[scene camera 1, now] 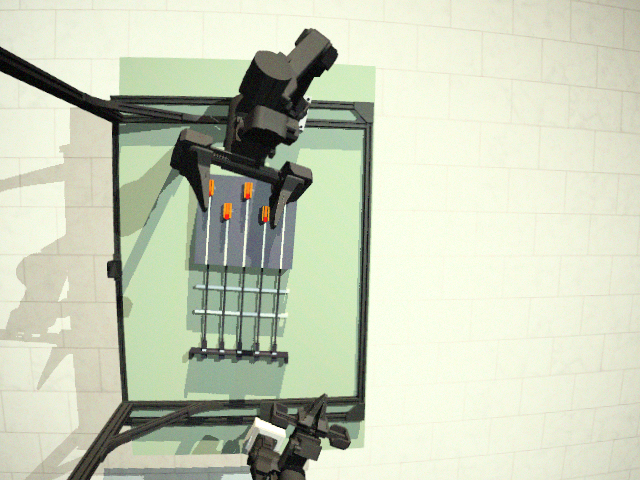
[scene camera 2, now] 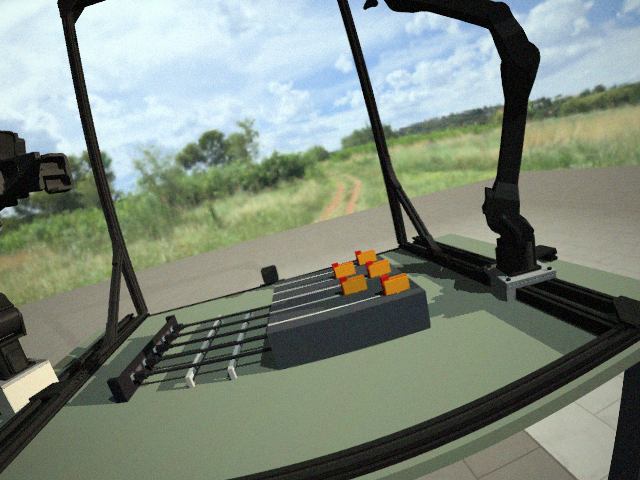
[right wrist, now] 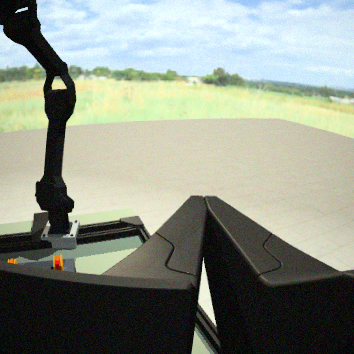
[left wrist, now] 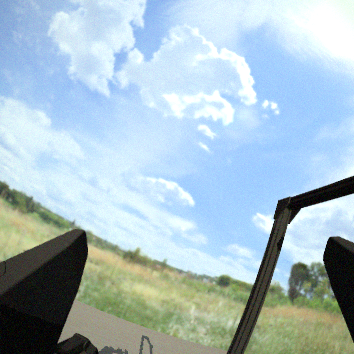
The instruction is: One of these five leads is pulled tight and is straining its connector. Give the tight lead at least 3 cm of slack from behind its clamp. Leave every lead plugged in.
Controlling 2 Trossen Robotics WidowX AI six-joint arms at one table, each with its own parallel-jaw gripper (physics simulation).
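Frame: origin at the left arm's base, x ahead, y left, z up, level; metres.
Seen in the pictures: left gripper, between the fingertips: point(scene camera 1: 240, 219) point(left wrist: 211, 248); right gripper, between the fingertips: point(scene camera 1: 326, 394) point(scene camera 2: 37, 155) point(right wrist: 201, 208); left arm's base, origin of its link: point(scene camera 2: 518, 268) point(right wrist: 60, 227); right arm's base, origin of its link: point(scene camera 1: 264, 445) point(scene camera 2: 15, 370).
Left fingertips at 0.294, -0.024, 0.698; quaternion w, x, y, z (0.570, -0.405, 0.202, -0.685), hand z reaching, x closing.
Offsets run from my left fingertips to a thing's top centre, as dx, dy, dz. "*": to the spot under its first point. Level surfaces: height alone.
Five thin leads @[* +0.292, +0.025, -0.706] point(scene camera 1: 241, 304) run side by side from connectors on a dark bar @[* +0.427, +0.128, -0.705] point(scene camera 1: 264, 354) point(scene camera 2: 121, 388) over a dark block point(scene camera 1: 216, 242) point(scene camera 2: 351, 333). Orange clamps with red ends point(scene camera 1: 227, 210) point(scene camera 2: 395, 284) stand on the block at staggered distances; in scene camera 1 the rightmost is hidden by a finger. I cannot tell which lead is tight. My left gripper point(scene camera 1: 238, 217) point(left wrist: 211, 248) is wide open and empty, high above the clamp end. My right gripper point(scene camera 1: 324, 396) point(right wrist: 201, 208) is shut and empty, beyond the bar near the table's lower edge in scene camera 1.
Two pale rails @[* +0.268, -0.101, -0.712] point(scene camera 1: 201, 286) @[+0.297, +0.164, -0.712] point(scene camera 2: 192, 379) cross the leads between block and bar. A black frame point(scene camera 1: 366, 258) point(scene camera 2: 465, 413) borders the green table top @[dz -0.733] point(scene camera 1: 325, 232) point(scene camera 2: 310, 413). Uprights point(scene camera 2: 93, 139) point(left wrist: 260, 290) rise from it.
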